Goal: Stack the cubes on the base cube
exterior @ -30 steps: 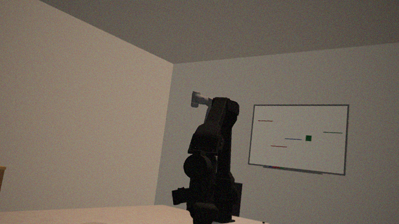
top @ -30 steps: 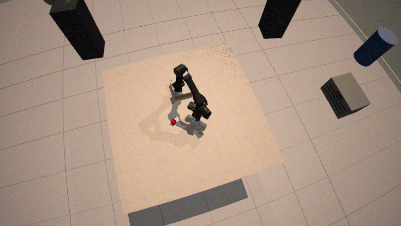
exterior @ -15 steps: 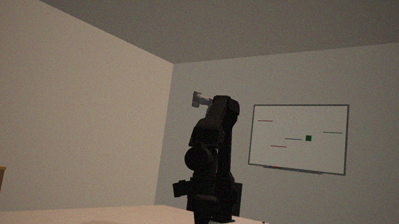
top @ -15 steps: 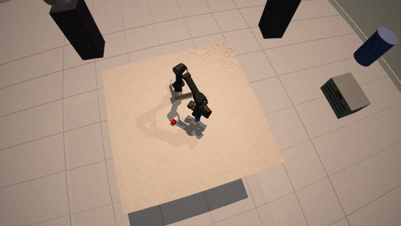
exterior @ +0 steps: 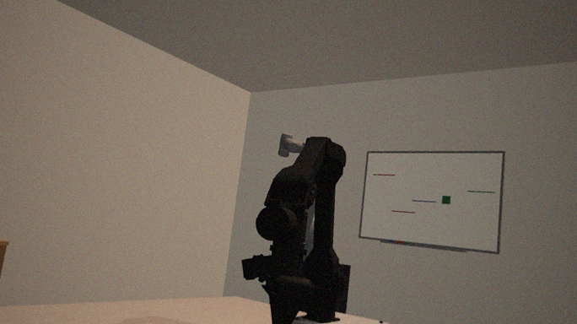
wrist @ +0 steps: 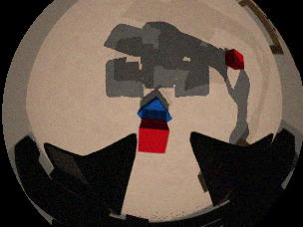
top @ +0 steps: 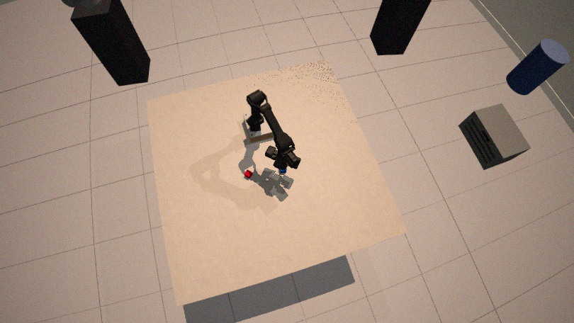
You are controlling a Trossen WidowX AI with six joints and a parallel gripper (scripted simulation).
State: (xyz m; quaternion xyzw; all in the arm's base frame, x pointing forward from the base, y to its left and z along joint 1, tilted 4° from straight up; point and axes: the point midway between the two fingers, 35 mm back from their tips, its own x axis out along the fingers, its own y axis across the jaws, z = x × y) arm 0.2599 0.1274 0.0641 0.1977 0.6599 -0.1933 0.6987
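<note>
The red cube is 200 mm to the right of my gripper tip, 70 mm below it and 20 mm ahead of it. From my gripper tip the other things lie so: blue cube 60 mm below, 10 mm ahead.
</note>
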